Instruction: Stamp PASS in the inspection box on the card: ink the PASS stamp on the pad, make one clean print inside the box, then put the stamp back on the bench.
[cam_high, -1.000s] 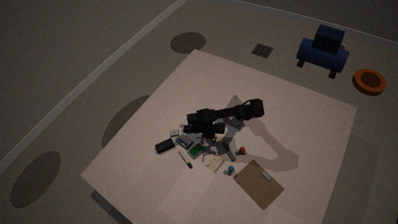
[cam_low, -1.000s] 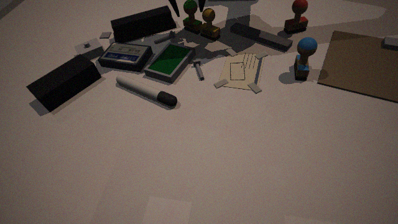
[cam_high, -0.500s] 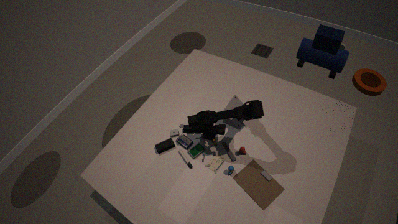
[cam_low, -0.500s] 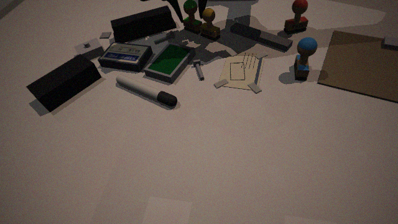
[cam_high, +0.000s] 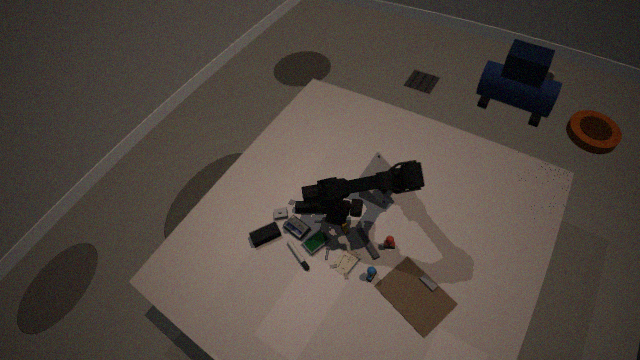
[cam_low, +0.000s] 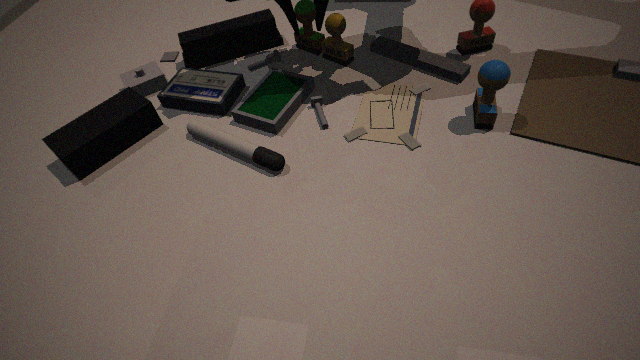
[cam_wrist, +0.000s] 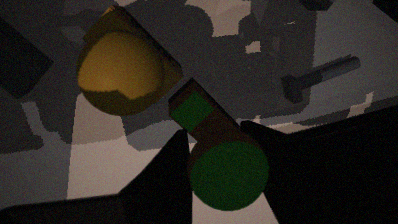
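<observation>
Now: the yellow stamp 20 mm ahead of my gripper tip, 50 mm to the left of it and 10 mm below it. Round my gripper tip: green-topped stamp: right at my gripper tip; green ink pad: 120 mm ahead, 20 mm below; grey bar: 10 mm ahead, 150 mm to the left, 20 mm below.
</observation>
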